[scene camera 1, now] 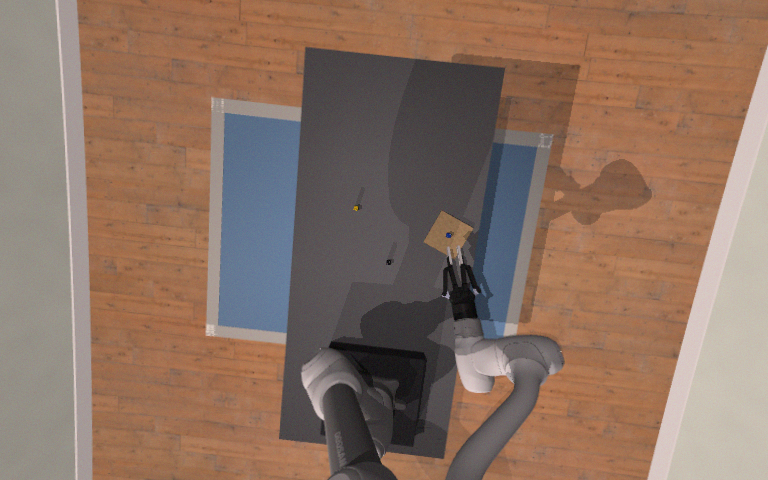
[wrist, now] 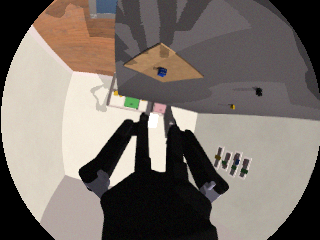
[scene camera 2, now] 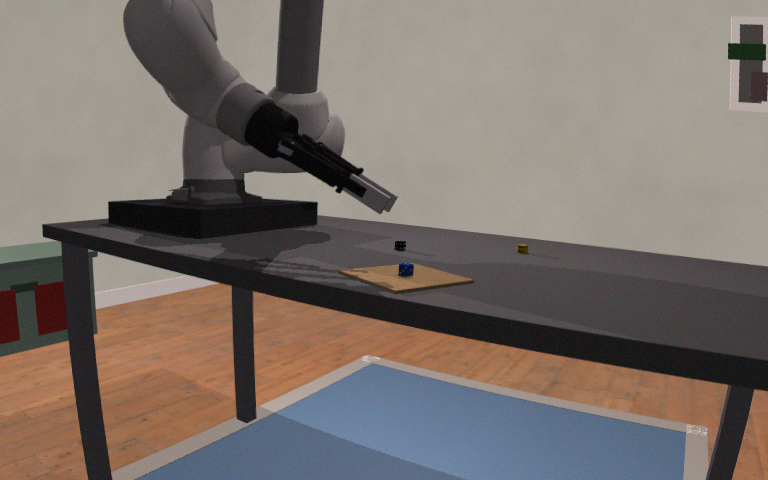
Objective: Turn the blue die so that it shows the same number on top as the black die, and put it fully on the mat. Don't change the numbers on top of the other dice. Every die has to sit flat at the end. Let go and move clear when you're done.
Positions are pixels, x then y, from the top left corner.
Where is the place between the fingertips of the gripper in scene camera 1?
452,247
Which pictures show the tan mat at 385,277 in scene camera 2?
Scene camera 1, the wrist view and scene camera 2: all of them.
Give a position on a tan mat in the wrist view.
159,56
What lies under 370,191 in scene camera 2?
The gripper.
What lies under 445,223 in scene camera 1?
A tan mat.
